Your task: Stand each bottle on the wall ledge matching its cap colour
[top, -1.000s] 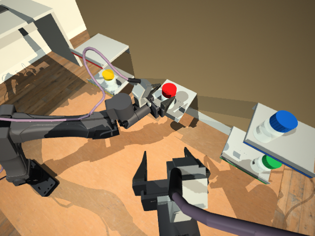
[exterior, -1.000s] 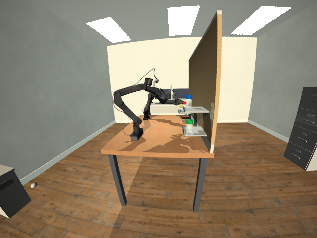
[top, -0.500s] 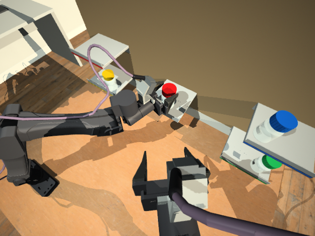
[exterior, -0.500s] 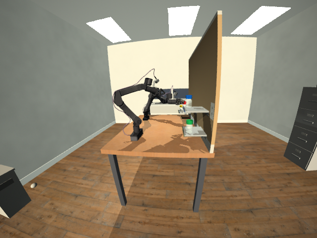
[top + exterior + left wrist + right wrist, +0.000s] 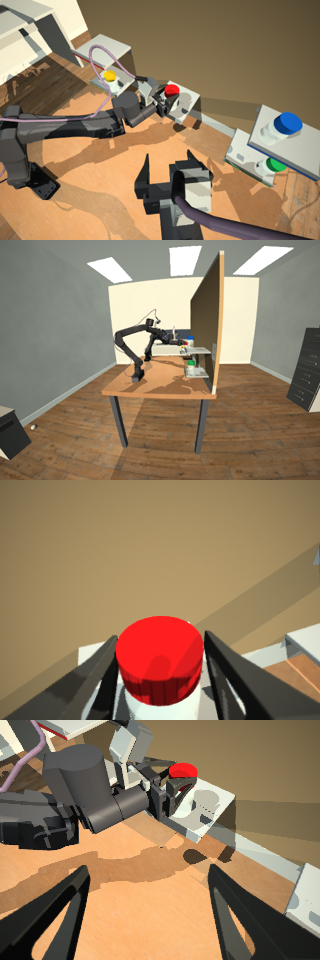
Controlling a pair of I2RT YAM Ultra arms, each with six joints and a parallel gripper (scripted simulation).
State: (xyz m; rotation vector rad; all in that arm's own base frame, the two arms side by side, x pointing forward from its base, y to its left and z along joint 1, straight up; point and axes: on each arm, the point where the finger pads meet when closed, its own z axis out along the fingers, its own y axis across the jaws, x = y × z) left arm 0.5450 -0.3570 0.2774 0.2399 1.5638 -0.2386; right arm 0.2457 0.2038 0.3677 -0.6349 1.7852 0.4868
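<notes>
My left gripper is now 5 cm above the red-capped bottle. Also, from my left hand: yellow-capped bottle (3 cm ahead, 34 cm to the left, 15 cm below); then blue-capped bottle (3 cm behind, 34 cm to the right, 4 cm above); then brown wall (14 cm ahead, 2 cm to the right, 16 cm above).
</notes>
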